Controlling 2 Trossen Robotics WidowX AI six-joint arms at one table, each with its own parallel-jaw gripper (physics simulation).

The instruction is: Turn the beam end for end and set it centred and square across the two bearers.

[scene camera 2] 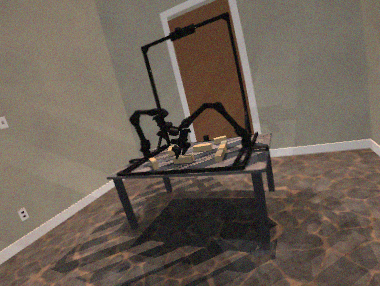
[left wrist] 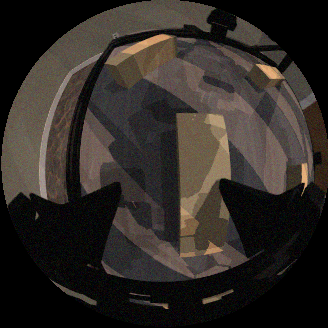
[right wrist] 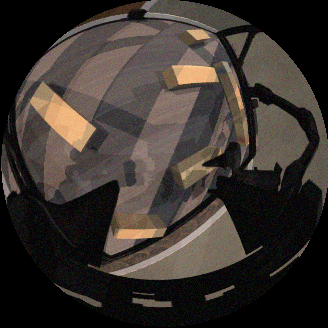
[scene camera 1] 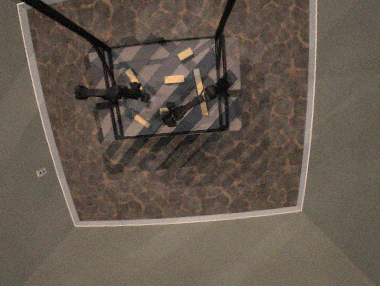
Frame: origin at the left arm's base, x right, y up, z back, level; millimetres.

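Seen in the pictures: left gripper, between the fingertips: (scene camera 2: 179, 157) (left wrist: 170, 185) (right wrist: 205, 178); right gripper, between the fingertips: (scene camera 2: 169, 138) (right wrist: 168, 183); left arm's base, origin of its link: (scene camera 2: 247, 145) (right wrist: 247, 91) (scene camera 1: 222, 84); right arm's base, origin of its link: (scene camera 2: 147, 156) (left wrist: 217, 36).
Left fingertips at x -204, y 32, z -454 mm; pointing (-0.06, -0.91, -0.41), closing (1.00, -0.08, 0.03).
Offsets run from my left fingertips to a thing's middle.
The beam {dz +273, dx +154, dy -29 mm} (scene camera 1: 198, 80) (scene camera 2: 220, 151) (right wrist: 235, 102) is the long pale bar lying flat, right of the blocks in scene camera 1; the left arm partly covers it there. A pale block {dz +8, dx +32, dy -28 mm} (scene camera 1: 164, 110) (scene camera 2: 183, 159) (left wrist: 202, 150) (right wrist: 195, 169) lies under my left gripper (scene camera 1: 170, 119) (scene camera 2: 180, 153) (left wrist: 170, 185), which is open and low over it, the block showing toward the right finger in the left wrist view. My right gripper (scene camera 1: 146, 98) (right wrist: 168, 183) is open and empty above the table. Which blocks are the two bearers I cannot tell.
Other pale blocks lie apart: one {dz +176, dx +451, dy -28 mm} (scene camera 1: 185, 54) (right wrist: 195, 36) farthest up in scene camera 1, one {dz +74, dx +272, dy -28 mm} (scene camera 1: 174, 79) (right wrist: 195, 76) near the middle, one {dz -244, dx +296, dy -26 mm} (scene camera 1: 131, 75) (right wrist: 62, 117) beside the right arm, one {dz -223, dx -29, dy -20 mm} (scene camera 1: 141, 120) (right wrist: 140, 225) at lower left. A black frame surrounds the table area.
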